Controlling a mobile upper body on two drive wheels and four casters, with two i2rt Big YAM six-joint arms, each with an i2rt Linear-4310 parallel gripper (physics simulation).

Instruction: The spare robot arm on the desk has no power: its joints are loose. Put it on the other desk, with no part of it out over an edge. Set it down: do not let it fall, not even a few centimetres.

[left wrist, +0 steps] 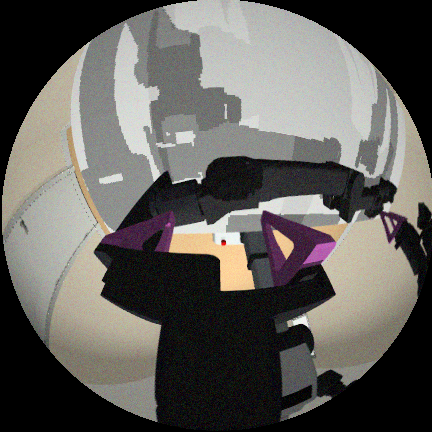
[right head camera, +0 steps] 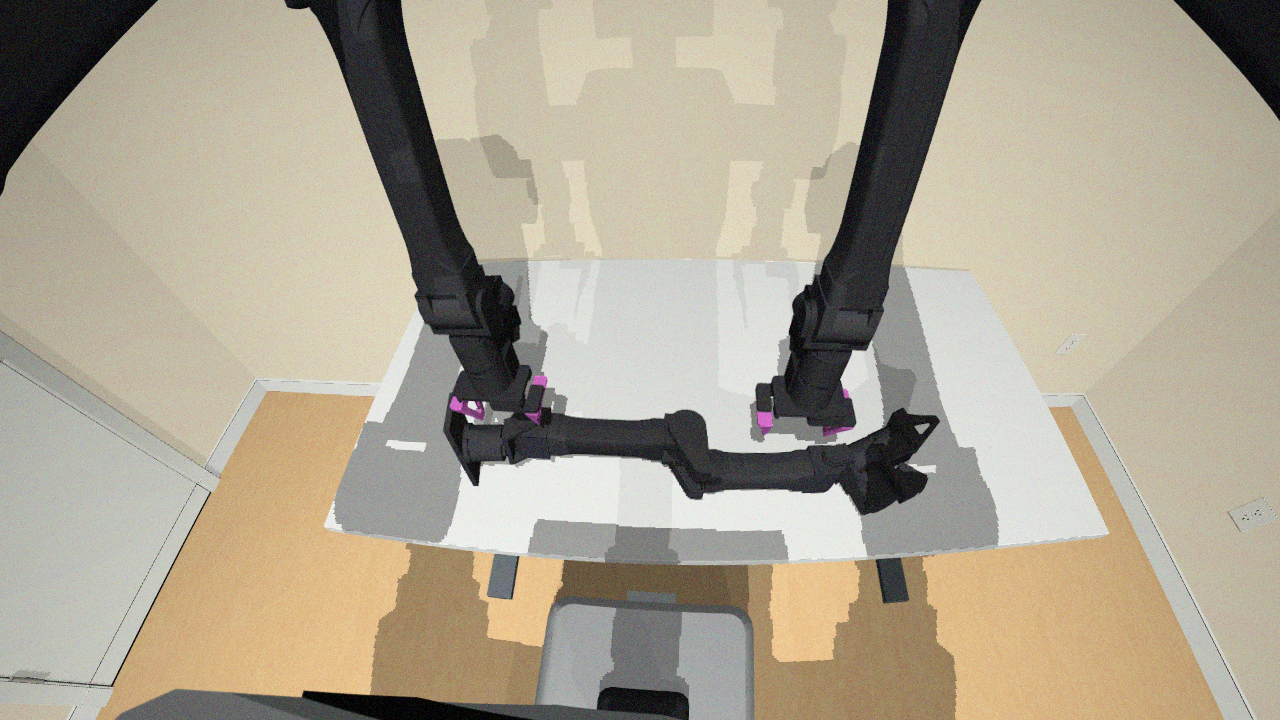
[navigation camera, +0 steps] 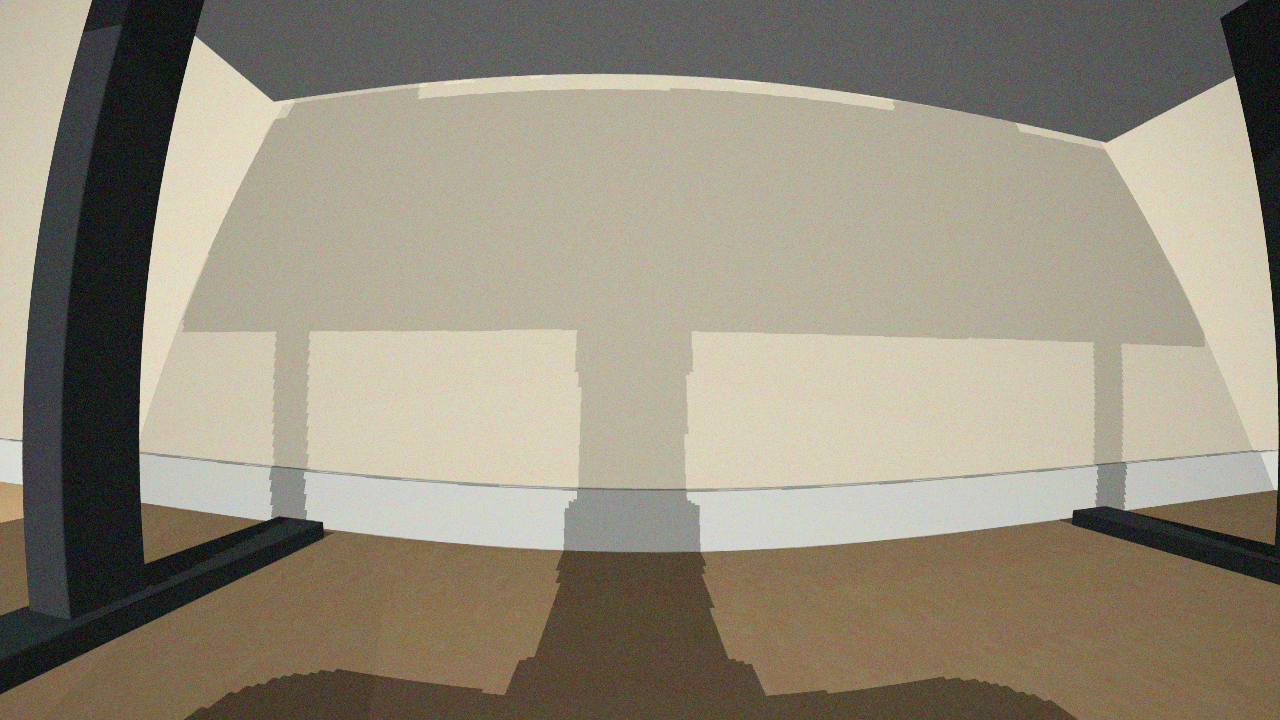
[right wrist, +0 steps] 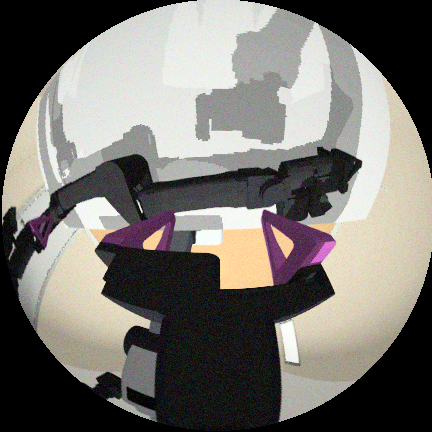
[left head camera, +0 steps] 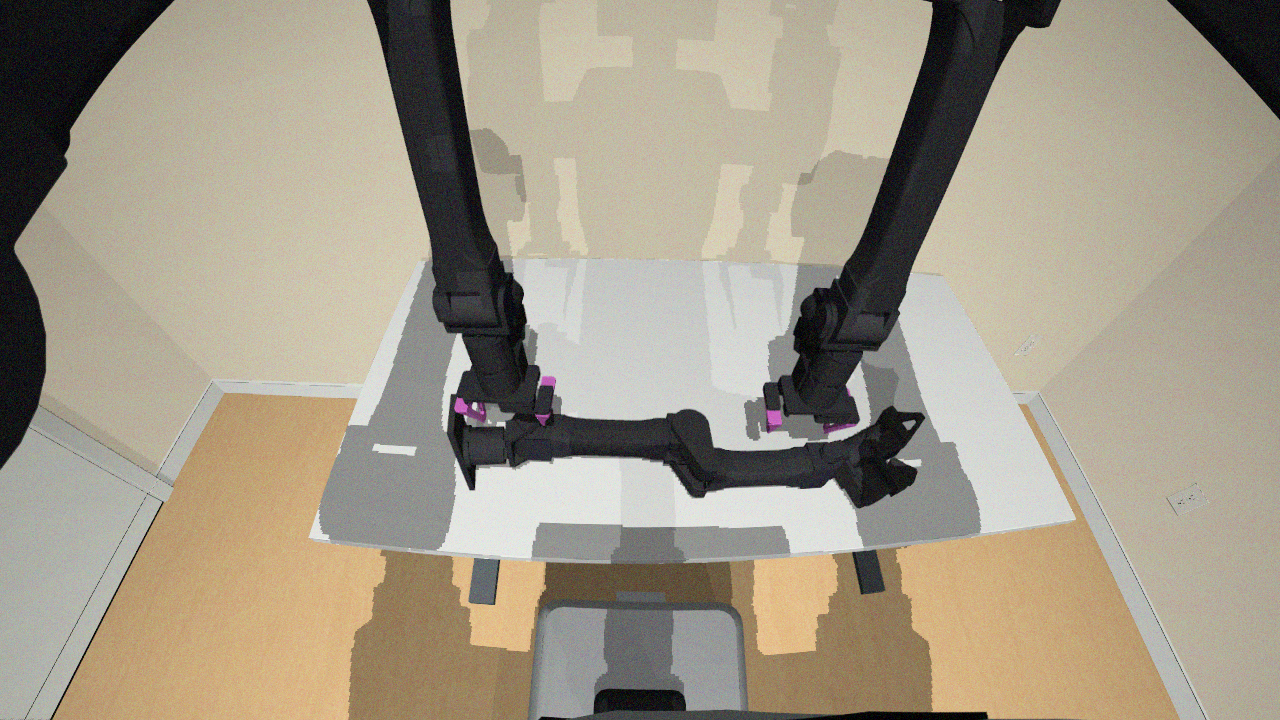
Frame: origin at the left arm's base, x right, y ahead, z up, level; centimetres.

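Seen in the pictures: left gripper, fingertip midpoint: (left wrist: 217,214) (right head camera: 510,419) (right wrist: 48,216) (left head camera: 514,420); right gripper, fingertip midpoint: (left wrist: 384,212) (right head camera: 793,432) (right wrist: 217,214) (left head camera: 796,430).
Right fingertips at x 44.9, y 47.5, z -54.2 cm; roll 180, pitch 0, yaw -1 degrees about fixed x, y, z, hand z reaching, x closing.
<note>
A point is followed by its place in that frame.
The black spare arm (left head camera: 626,437) (right head camera: 617,436) (left wrist: 300,175) (right wrist: 200,192) lies lengthwise across the white desk (left head camera: 1011,465) @[y 46.8, x 101.1, z -69.0 cm] (right head camera: 1038,465) @[y 48.6, x 102.3, z -69.0 cm] (left wrist: 300,75) @[y 71.2, x 17.3, z -69.0 cm] (right wrist: 110,100) @[y 67.4, x 22.1, z -69.0 cm]. Its flat base plate (left head camera: 462,452) @[y 42.4, x -7.7, z -55.9 cm] (right head camera: 458,447) @[y 42.0, x -7.5, z -54.6 cm] is at the left, its jaws (left head camera: 881,465) (right head camera: 886,465) (right wrist: 320,180) at the right. My left gripper (left head camera: 508,413) @[y 47.6, x 0.3, z -53.9 cm] (right head camera: 503,411) @[y 47.6, x 0.3, z -53.9 cm] (left wrist: 217,214) @[y 47.6, x 0.3, z -53.9 cm] is open above the arm's base end, partly covering it in the head views. My right gripper (left head camera: 806,423) @[y 47.5, x 44.9, z -54.3 cm] (right head camera: 801,424) @[y 47.5, x 44.9, z -54.3 cm] (right wrist: 217,214) @[y 47.5, x 44.9, z -54.3 cm] is open and empty, just beyond the forearm near the jaws. The other desk does not show.
A wall (left head camera: 662,161) @[y 109.8, x 23.7, z -42.1 cm] (right head camera: 662,161) @[y 109.7, x 22.0, z -42.3 cm] stands behind the desk. The grey robot base (left head camera: 572,662) @[y 16.2, x 6.2, z -115.0 cm] (right head camera: 581,662) @[y 15.5, x 6.8, z -115.1 cm] is in front of it. A door (left head camera: 71,537) @[y 26.7, x -166.2, z -115.2 cm] (right head camera: 80,537) @[y 16.1, x -165.9, z -102.9 cm] is at the left. A desk leg (navigation camera: 98,313) @[y 66.5, x -23.9, z -113.5 cm] shows in the navigation view.
</note>
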